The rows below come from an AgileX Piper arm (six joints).
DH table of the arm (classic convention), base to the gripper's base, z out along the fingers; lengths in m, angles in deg. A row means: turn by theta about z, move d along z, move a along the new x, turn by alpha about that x. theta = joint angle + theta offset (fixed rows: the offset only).
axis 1: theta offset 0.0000; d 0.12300; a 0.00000; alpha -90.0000
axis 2: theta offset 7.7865; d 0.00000; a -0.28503; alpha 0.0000
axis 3: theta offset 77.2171; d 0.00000; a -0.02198; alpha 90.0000
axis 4: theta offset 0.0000; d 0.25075; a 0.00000; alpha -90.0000
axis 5: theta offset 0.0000; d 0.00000; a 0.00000; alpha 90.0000
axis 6: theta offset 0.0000; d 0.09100; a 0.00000; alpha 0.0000
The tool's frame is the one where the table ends.
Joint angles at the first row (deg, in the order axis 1, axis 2, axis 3, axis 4, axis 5, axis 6):
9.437, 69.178, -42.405, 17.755, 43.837, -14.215
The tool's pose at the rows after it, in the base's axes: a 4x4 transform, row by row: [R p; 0 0 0 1], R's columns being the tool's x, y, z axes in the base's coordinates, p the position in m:
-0.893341 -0.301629 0.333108 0.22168; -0.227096 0.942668 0.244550 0.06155; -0.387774 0.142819 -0.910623 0.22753; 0 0 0 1
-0.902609 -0.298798 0.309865 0.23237; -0.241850 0.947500 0.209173 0.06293; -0.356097 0.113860 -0.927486 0.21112; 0 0 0 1
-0.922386 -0.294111 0.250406 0.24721; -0.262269 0.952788 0.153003 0.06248; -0.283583 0.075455 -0.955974 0.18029; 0 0 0 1
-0.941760 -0.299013 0.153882 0.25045; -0.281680 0.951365 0.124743 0.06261; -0.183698 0.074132 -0.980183 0.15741; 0 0 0 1
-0.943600 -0.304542 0.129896 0.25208; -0.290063 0.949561 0.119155 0.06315; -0.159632 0.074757 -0.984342 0.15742; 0 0 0 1
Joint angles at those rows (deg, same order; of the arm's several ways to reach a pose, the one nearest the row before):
11.604, 74.617, -42.404, 15.132, 41.376, -13.959
12.133, 78.881, -42.448, 12.861, 38.765, -12.799
12.208, 86.326, -42.523, 9.596, 35.410, -11.376
12.232, 91.454, -42.648, 8.681, 36.279, -11.379
12.282, 92.108, -43.572, 8.300, 37.960, -11.324

